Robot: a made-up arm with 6 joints.
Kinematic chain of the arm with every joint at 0, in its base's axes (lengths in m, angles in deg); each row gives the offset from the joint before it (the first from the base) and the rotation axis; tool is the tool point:
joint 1: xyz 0 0 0.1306 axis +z
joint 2: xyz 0 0.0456 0 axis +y
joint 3: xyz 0 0 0.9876 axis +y
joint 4: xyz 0 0 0.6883 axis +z
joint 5: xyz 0 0 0 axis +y
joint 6: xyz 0 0 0.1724 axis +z
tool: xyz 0 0 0
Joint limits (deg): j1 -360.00..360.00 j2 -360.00..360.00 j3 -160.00..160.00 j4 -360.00..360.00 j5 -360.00..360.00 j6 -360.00..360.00
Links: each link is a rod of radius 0.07 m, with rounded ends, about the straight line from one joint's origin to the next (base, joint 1, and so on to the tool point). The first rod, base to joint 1, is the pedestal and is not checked.
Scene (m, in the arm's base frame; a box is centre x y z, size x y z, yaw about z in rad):
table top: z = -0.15
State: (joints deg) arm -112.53 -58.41 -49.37 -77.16 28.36 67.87
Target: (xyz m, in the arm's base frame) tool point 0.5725 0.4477 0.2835
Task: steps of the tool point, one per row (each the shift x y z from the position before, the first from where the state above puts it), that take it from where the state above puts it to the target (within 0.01 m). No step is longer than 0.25 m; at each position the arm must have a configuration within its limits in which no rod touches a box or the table.
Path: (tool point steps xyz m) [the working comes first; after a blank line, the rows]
Joints at the target: -143.99 -21.74 -133.52 -83.94 24.54 67.87
Straight joint move there: clear.

1: 0.0920 -0.1506 -0.0243
2: 0.0570 -0.1742 -0.0242
3: 0.0176 -0.1895 -0.0233
4: -0.0235 -0.1961 -0.0211
5: -0.0652 -0.1936 -0.0180
6: -0.1047 -0.1823 -0.0143

